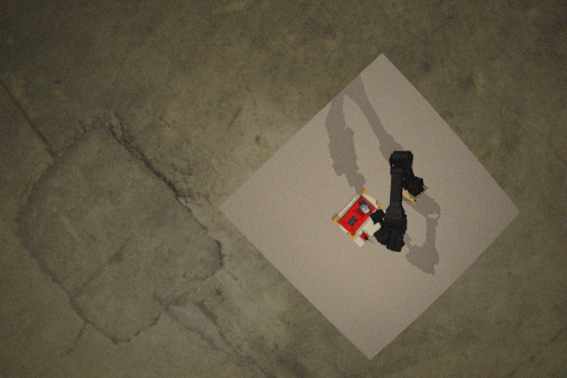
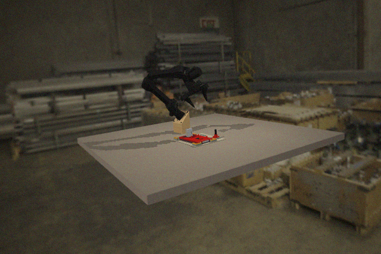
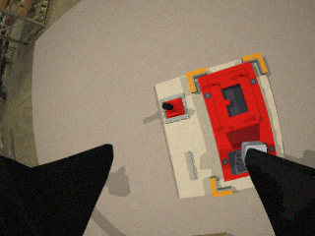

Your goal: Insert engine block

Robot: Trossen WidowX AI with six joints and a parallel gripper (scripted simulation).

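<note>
My gripper tip is 4 cm past the grey engine block, 7 cm to the left of it and 18 cm above it. Also, from my gripper tip: cream base plate (1 cm ahead, 4 cm to the right, 21 cm below).
</note>
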